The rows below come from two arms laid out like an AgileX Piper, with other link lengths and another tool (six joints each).
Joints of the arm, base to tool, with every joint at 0 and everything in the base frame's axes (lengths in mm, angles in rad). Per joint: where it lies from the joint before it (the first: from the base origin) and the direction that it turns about. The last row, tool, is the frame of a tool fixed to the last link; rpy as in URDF.
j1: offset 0 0 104.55 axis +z
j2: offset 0 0 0 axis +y
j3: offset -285.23 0 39 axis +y
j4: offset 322.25 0 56.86 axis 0.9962 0 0.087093
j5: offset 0 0 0 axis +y
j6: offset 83.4 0 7.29 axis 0.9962 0 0.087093
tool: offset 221.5 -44 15.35 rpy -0.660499 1.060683 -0.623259
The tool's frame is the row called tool.
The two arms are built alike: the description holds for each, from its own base.
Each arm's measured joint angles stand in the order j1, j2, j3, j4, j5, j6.
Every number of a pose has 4 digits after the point.
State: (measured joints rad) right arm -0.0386 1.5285 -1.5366 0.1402 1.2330 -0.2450; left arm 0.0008 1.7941 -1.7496 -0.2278 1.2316 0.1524
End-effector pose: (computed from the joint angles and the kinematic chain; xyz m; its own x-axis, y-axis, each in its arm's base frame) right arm 0.4830 -0.0219 0.1727 -0.6087 -0.3882 -0.6919 -0.4524 0.8863 -0.0993; left arm 0.5291 -0.1073 0.1461 -0.7522 -0.2797 -0.5967 -0.1327 0.9512 -0.2785
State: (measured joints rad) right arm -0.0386 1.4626 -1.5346 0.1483 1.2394 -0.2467; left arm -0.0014 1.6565 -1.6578 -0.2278 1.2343 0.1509
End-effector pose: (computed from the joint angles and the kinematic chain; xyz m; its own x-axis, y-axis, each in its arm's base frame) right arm 0.4755 -0.0191 0.2025 -0.5662 -0.3867 -0.7279 -0.4491 0.8853 -0.1211; left arm 0.5002 -0.1084 0.1770 -0.7263 -0.2789 -0.6282 -0.1193 0.9512 -0.2844
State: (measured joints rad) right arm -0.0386 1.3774 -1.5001 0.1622 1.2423 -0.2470; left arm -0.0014 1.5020 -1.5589 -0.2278 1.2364 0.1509
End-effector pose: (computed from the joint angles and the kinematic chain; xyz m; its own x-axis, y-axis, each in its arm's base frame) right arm 0.4595 -0.0144 0.2257 -0.5290 -0.3799 -0.7589 -0.4458 0.8853 -0.1325; left arm 0.4666 -0.1084 0.2077 -0.6918 -0.2786 -0.6662 -0.1034 0.9513 -0.2904
